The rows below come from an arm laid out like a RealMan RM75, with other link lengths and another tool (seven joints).
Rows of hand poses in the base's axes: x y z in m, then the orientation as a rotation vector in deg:
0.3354 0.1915 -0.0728 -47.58 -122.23 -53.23
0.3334 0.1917 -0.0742 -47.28 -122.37 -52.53
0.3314 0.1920 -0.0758 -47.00 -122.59 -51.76
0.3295 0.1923 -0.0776 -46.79 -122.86 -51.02
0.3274 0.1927 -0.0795 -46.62 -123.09 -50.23
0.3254 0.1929 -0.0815 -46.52 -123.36 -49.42
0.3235 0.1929 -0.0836 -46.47 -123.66 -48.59
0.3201 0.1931 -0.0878 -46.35 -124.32 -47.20
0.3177 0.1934 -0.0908 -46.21 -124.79 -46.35
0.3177 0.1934 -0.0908 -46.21 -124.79 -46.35
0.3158 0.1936 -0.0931 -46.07 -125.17 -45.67
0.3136 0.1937 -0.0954 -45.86 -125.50 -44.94
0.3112 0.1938 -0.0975 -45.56 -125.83 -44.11
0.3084 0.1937 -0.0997 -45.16 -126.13 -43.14
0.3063 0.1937 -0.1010 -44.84 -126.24 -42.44
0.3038 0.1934 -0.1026 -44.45 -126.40 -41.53
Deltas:
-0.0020 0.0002 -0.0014 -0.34 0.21 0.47
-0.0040 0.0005 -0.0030 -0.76 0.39 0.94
-0.0059 0.0008 -0.0048 -1.22 0.51 1.35
-0.0080 0.0012 -0.0067 -1.70 0.69 1.76
-0.0100 0.0014 -0.0087 -2.23 0.84 2.11
-0.0119 0.0014 -0.0108 -2.81 0.98 2.44
-0.0153 0.0016 -0.0150 -3.85 1.08 3.01
-0.0177 0.0019 -0.0180 -4.49 1.07 3.40
-0.0177 0.0019 -0.0180 -4.49 1.07 3.40
-0.0196 0.0021 -0.0203 -5.00 1.06 3.73
-0.0218 0.0022 -0.0226 -5.49 1.10 4.13
-0.0242 0.0023 -0.0247 -6.01 1.18 4.62
-0.0270 0.0022 -0.0269 -6.56 1.34 5.24
-0.0291 0.0022 -0.0282 -6.90 1.53 5.71
-0.0316 0.0019 -0.0298 -7.36 1.77 6.30

